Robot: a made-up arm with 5 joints.
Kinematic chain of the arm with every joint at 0, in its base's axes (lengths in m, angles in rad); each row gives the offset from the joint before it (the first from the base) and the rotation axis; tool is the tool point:
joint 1: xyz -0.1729 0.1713 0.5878 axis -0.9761 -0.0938 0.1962
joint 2: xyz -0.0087 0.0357 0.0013 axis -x
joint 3: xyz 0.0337 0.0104 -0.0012 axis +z
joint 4: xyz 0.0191 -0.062 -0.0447 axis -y
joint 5: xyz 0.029 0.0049 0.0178 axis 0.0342 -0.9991 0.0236
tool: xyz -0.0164 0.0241 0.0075
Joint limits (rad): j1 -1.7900..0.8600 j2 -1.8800..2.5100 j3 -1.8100..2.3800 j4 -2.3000..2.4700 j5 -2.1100..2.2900
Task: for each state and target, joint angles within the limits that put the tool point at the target. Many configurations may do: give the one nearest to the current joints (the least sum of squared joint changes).
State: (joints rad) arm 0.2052 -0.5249 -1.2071 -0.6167 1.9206
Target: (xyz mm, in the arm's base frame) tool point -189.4 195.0 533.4
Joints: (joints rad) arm -0.0153 -0.2128 -1.7839 -0.2587 1.8381
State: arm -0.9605 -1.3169 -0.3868 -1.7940 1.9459
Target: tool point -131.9 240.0 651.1
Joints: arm -1.2349 -1.2222 -0.4796 -2.0418 1.7752
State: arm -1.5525 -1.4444 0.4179 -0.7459 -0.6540
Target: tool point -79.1 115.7 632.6
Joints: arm -1.6120 -1.5824 1.0486 -0.7753 -0.6522
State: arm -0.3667 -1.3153 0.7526 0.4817 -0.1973
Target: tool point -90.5 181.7 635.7
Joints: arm -0.8575 -1.4018 1.0207 -0.0931 -0.4093
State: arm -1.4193 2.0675 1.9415 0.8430 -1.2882
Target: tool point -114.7 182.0 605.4
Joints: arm -0.7235 1.8061 1.2959 1.2752 -1.1040
